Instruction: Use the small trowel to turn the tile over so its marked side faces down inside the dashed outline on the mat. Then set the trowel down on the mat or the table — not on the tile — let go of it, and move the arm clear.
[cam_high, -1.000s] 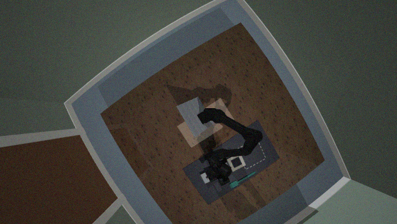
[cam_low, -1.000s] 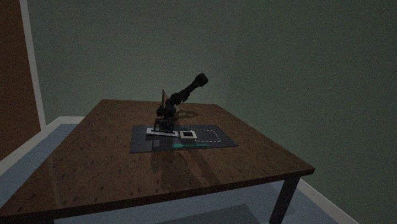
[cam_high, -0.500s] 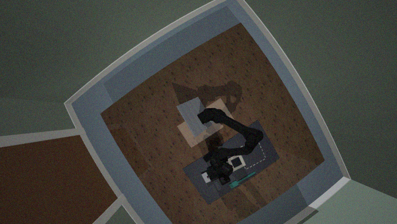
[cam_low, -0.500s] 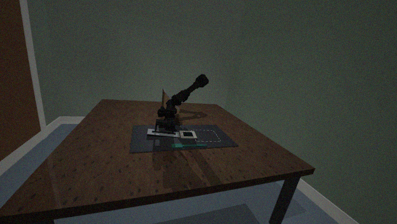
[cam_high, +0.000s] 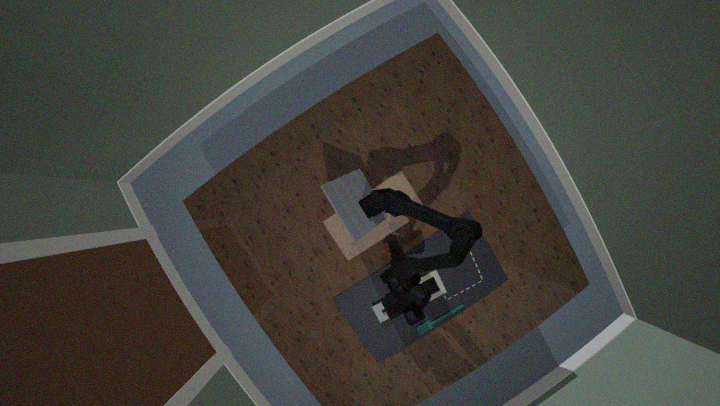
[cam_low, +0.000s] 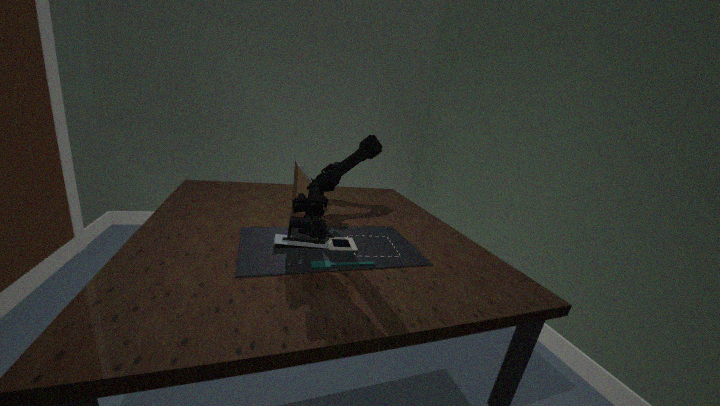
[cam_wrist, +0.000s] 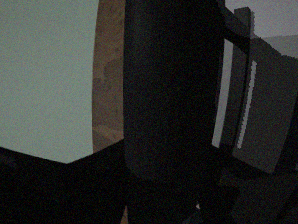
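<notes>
My gripper tip is now 80 mm to the right of the dark mat, 70 mm above it and 10 mm past it. From my gripper tip the other things lie so: trowel: 30 mm behind, 10 mm below; pale square tile: 110 mm to the left, 50 mm below, 10 mm behind; teal bar: 130 mm ahead, 60 mm to the left, 50 mm below.
</notes>
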